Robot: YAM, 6 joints.
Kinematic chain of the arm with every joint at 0, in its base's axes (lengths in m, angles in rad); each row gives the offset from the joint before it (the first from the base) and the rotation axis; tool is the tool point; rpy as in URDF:
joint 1: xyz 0 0 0.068 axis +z
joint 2: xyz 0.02 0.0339 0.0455 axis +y
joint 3: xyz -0.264 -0.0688 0 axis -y
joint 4: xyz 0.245 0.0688 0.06 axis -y
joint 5: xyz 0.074 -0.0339 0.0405 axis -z
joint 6: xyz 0.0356 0 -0.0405 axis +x
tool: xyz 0 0 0 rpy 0 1.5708 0
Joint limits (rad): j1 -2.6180..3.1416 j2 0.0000..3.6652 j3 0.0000..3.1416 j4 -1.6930..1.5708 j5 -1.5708..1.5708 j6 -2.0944..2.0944
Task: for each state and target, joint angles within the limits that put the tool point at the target. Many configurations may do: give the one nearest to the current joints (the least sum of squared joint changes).
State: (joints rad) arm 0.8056 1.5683 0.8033 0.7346 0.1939 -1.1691
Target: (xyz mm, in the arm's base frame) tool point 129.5 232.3 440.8
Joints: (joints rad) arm 1.0833 1.2099 1.0284 0.8251 0.1582 -1.1691
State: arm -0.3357 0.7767 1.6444 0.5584 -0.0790 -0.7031
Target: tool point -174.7 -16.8 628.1
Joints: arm 0.0942 0.6414 1.8198 0.5966 0.0081 -0.7031
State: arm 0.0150 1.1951 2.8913 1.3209 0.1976 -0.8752
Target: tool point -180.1 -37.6 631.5
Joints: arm 0.1609 1.3852 2.9032 1.5249 0.2344 -0.8752
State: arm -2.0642 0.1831 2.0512 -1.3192 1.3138 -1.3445
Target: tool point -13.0 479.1 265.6
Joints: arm -1.6164 0.0000 2.6156 -1.1432 1.3622 -1.3445
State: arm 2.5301 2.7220 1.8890 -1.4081 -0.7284 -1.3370
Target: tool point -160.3 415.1 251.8
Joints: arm 1.8869 2.2606 2.1609 -1.4056 -0.7144 -1.3370
